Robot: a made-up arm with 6 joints.
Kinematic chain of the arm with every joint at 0, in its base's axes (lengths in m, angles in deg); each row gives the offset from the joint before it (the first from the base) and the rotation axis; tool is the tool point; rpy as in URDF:
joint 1: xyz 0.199 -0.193 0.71 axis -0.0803 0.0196 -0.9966
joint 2: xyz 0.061 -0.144 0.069 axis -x
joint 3: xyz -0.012 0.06 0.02 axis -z
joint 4: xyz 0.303 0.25 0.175 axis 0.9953 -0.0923 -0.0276
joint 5: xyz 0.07 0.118 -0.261 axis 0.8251 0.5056 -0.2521
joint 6: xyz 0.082 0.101 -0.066 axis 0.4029 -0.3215 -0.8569
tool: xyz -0.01 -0.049 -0.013 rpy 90 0 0
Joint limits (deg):
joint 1: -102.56..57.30
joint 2: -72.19..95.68
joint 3: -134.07..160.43
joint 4: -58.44..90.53
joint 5: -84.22..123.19
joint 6: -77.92..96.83
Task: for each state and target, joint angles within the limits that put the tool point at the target. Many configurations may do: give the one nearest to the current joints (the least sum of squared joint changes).
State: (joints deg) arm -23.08 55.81 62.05 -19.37 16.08 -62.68
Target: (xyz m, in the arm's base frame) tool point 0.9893 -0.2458 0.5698
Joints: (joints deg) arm -4.65 77.62 35.92 23.09 17.89 -77.92
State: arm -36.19 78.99 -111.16 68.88 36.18 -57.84
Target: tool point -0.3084 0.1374 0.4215
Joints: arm -9.04 40.45 -79.60 40.37 35.28 -48.20
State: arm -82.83 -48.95 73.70 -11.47 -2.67 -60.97
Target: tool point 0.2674 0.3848 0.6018
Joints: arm -90.49 -58.07 55.68 -20.97 -1.66 -57.07
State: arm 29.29 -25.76 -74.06 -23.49 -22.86 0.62
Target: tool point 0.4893 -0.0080 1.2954
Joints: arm 42.33 -61.45 -43.74 2.73 -25.03 -4.75
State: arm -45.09 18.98 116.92 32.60 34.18 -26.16
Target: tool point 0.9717 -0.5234 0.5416
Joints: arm -46.77 -26.63 123.87 45.21 33.19 -33.15
